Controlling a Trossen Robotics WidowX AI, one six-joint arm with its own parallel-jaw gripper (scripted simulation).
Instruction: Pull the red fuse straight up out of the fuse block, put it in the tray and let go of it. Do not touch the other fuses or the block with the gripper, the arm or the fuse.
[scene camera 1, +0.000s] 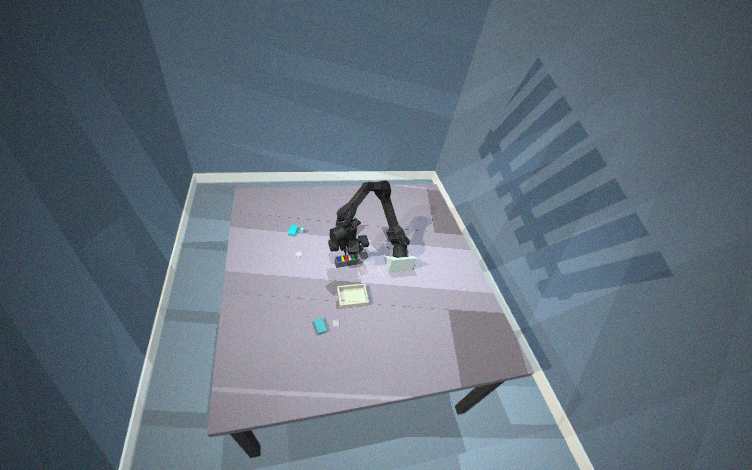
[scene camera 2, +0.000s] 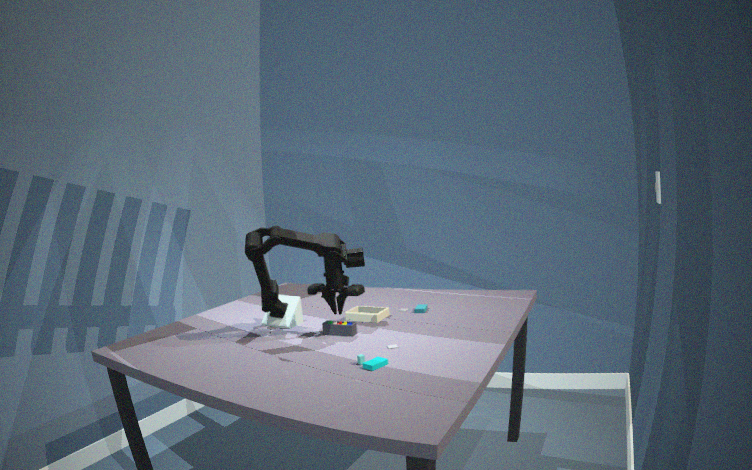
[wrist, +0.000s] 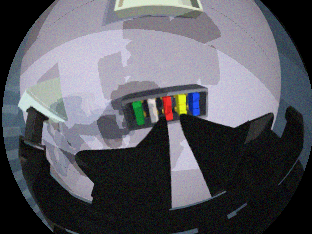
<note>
I see my gripper (scene camera 2: 337, 314).
My gripper is seen too in the wrist view (wrist: 172, 119).
</note>
